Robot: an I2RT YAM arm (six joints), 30 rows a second.
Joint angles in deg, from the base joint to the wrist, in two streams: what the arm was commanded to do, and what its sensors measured. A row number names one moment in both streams.
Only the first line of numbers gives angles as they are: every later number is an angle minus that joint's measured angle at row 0.
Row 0, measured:
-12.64, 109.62, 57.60, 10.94, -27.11, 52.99
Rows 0 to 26, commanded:
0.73, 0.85, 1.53, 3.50, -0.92, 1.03
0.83, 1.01, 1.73, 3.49, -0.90, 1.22
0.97, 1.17, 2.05, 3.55, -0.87, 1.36
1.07, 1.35, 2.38, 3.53, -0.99, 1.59
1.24, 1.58, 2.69, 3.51, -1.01, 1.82
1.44, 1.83, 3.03, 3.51, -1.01, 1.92
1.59, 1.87, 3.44, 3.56, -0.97, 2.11
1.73, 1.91, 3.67, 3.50, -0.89, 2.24
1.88, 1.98, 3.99, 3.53, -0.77, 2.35
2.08, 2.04, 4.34, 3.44, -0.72, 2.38
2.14, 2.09, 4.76, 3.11, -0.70, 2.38
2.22, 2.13, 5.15, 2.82, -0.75, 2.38
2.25, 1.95, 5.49, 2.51, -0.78, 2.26
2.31, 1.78, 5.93, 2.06, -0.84, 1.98
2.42, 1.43, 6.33, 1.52, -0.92, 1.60
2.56, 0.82, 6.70, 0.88, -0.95, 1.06
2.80, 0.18, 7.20, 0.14, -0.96, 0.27
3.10, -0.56, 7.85, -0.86, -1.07, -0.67
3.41, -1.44, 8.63, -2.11, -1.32, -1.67
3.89, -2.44, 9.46, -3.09, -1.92, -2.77
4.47, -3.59, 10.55, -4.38, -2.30, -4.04
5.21, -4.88, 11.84, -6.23, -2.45, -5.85
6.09, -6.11, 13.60, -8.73, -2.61, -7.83
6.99, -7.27, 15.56, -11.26, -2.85, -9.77
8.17, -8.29, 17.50, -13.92, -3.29, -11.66
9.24, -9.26, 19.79, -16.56, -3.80, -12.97
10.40, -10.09, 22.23, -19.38, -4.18, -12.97
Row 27, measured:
6.25, -1.77, 12.55, -11.45, -1.12, -5.86
